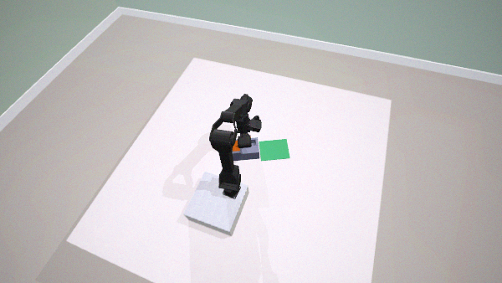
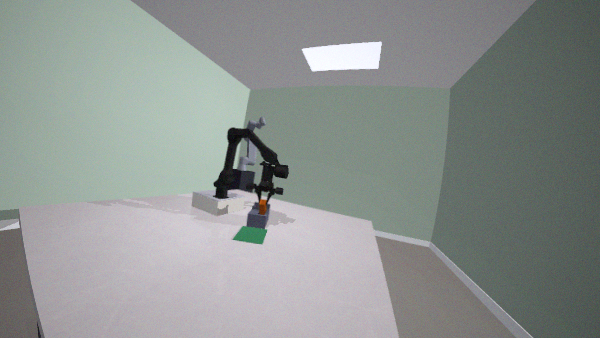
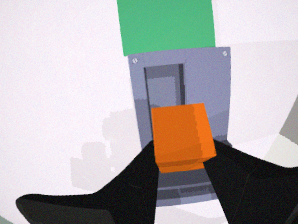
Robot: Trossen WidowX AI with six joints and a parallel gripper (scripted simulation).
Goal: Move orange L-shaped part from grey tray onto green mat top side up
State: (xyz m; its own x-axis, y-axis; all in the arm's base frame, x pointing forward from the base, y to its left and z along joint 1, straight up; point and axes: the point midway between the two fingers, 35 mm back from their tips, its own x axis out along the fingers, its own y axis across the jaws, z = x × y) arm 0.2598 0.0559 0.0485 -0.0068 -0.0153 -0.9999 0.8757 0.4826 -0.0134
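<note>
The green mat lies 60 mm ahead of my gripper tip, 130 mm to the right of it and 110 mm below it. The rest, counted from my gripper tip: orange L-shaped part: 30 mm behind, 20 mm to the left, 30 mm below.
</note>
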